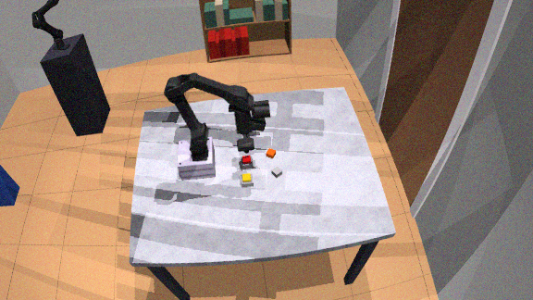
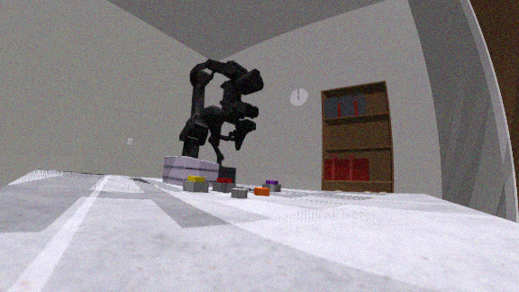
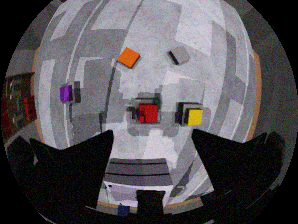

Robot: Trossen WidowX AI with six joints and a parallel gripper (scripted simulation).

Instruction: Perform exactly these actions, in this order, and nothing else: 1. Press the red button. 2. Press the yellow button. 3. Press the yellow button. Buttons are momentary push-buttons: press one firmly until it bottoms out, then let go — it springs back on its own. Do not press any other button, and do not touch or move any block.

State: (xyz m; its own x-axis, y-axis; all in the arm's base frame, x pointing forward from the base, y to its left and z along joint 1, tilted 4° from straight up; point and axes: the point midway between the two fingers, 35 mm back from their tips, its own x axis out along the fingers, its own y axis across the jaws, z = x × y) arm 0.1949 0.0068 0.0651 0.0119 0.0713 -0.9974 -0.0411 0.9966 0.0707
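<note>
Now: the red button 9 cm below my gripper tip and 1 cm behind it. From my gripper tip the other things lie so: grey block 12 cm below, 12 cm ahead, 6 cm to the right; orange block 12 cm below, 10 cm ahead, 4 cm to the left; yellow button 9 cm to the right, 9 cm below, 1 cm behind.
</note>
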